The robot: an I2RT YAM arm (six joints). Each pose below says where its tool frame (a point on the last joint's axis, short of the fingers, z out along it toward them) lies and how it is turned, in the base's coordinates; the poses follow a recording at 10 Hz.
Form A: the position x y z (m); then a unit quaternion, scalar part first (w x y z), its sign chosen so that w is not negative.
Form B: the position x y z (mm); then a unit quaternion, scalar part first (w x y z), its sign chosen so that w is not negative. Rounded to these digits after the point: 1 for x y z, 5 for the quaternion.
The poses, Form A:
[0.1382, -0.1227, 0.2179, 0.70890, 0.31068, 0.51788, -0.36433]
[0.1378, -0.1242, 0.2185, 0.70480, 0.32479, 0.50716, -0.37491]
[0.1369, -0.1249, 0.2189, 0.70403, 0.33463, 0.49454, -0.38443]
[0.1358, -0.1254, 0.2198, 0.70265, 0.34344, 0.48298, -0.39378]
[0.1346, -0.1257, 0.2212, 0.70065, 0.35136, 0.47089, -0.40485]
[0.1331, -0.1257, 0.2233, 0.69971, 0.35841, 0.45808, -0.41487]
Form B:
[138.2, -122.7, 217.9, 0.70890, 0.31068, 0.51788, -0.36433]
[137.8, -124.2, 218.5, 0.70480, 0.32479, 0.50716, -0.37491]
[136.9, -124.9, 218.9, 0.70403, 0.33463, 0.49454, -0.38443]
[135.8, -125.4, 219.8, 0.70265, 0.34344, 0.48298, -0.39378]
[134.6, -125.7, 221.2, 0.70065, 0.35136, 0.47089, -0.40485]
[133.1, -125.7, 223.3, 0.69971, 0.35841, 0.45808, -0.41487]

